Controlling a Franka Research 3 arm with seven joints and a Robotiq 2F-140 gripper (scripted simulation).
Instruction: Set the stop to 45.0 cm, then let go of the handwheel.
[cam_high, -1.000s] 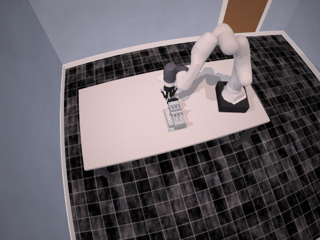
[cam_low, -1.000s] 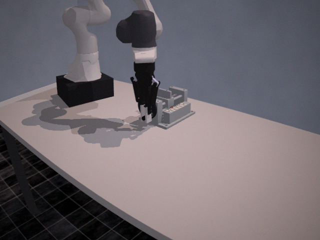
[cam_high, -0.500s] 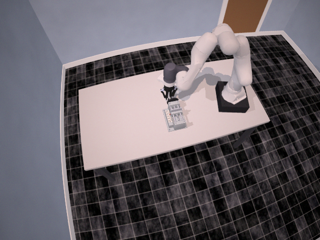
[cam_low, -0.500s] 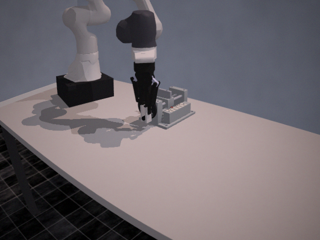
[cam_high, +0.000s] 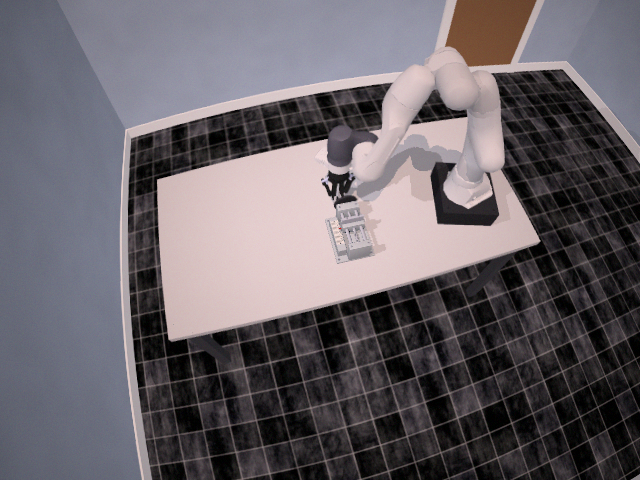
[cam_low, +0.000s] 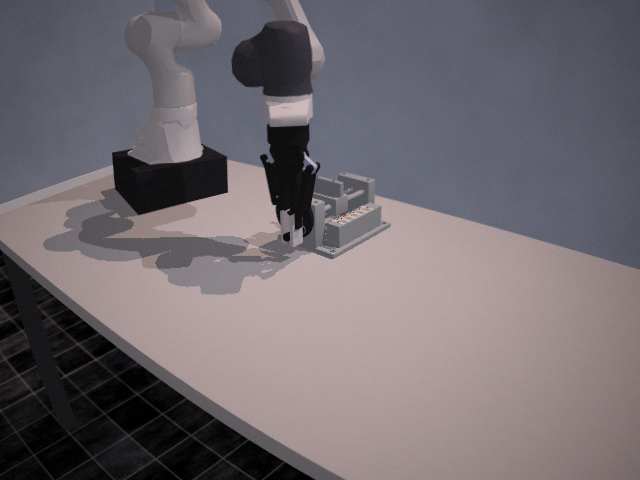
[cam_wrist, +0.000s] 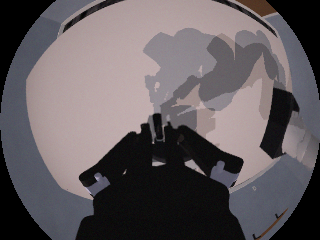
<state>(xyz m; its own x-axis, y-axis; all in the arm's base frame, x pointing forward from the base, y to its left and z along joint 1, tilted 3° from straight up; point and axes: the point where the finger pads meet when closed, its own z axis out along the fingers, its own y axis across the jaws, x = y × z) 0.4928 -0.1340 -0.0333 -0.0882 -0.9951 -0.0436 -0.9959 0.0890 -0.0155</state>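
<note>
My gripper is now 130 mm to the right of the grey stop fixture and 20 mm below it. From my hand the other things lie so: black handwheel: 20 mm to the left, 10 mm below.
</note>
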